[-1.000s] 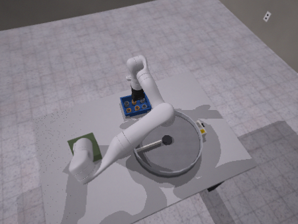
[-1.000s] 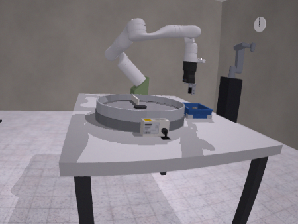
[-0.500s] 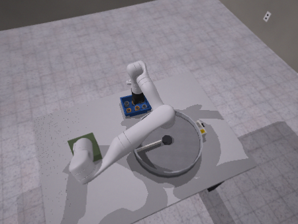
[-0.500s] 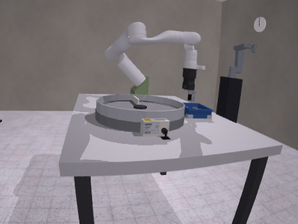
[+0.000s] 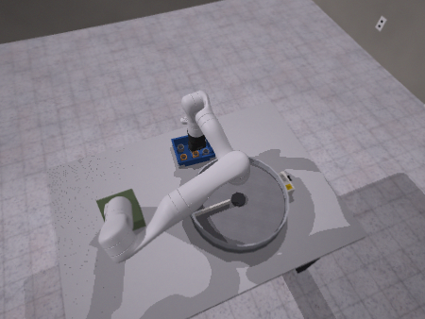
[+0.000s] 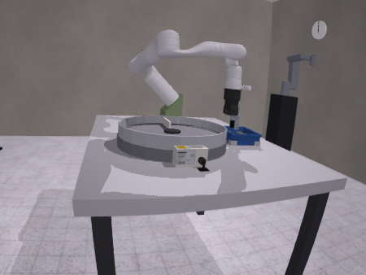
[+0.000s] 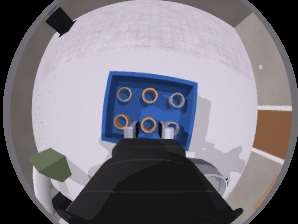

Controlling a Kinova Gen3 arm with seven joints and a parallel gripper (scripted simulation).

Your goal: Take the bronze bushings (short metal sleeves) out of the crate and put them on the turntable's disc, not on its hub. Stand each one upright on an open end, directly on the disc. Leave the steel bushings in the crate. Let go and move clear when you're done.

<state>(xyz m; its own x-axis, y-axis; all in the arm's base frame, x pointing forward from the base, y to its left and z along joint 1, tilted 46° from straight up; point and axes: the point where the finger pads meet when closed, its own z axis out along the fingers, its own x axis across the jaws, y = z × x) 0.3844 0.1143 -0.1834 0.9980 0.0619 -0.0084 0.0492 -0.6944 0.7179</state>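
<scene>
Now: the crate 3 cm to the left of my hand and 5 cm below it. The rest, counted from my hand: turntable (11 cm ahead, 31 cm to the right, 3 cm below); then turntable disc (9 cm ahead, 31 cm to the right, 2 cm below).
</scene>
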